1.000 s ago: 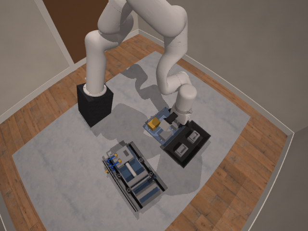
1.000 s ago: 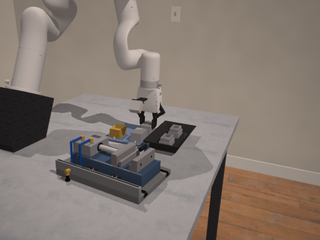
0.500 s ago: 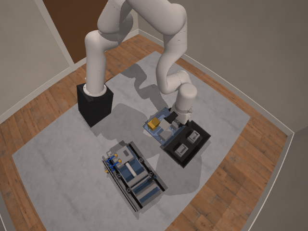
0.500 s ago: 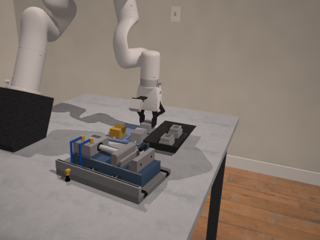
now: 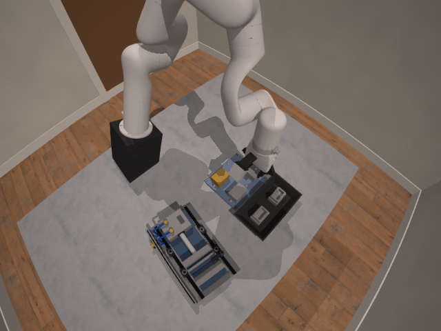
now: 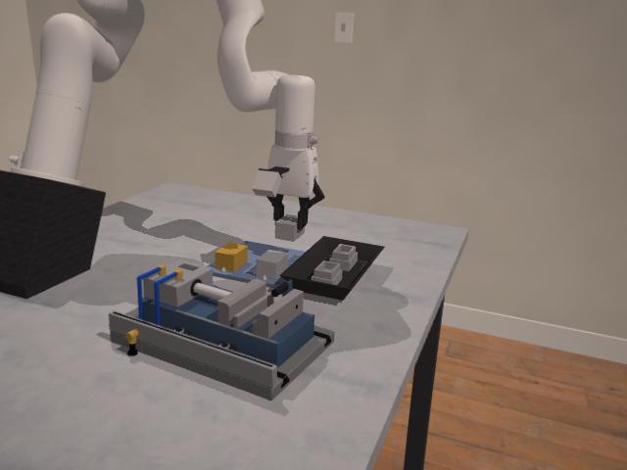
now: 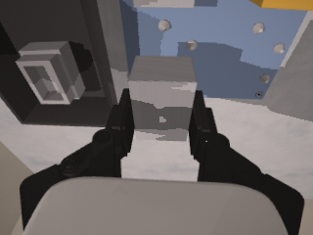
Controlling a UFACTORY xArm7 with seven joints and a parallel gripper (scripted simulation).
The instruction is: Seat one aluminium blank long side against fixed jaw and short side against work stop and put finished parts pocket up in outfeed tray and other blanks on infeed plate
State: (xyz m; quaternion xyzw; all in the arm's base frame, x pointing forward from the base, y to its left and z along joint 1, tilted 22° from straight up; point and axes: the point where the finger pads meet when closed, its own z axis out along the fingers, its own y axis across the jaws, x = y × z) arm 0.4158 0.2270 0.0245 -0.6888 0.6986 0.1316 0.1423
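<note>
The piston rod is 2 cm ahead of my hand, 35 cm to the right of it and 2 cm below it. The rest, counted from my hand: grey rail: 2 cm ahead, 45 cm to the right, 6 cm below; vise bed: 4 cm ahead, 35 cm to the right, 6 cm below; brass blank: 9 cm behind, 9 cm to the right, 7 cm below.
</note>
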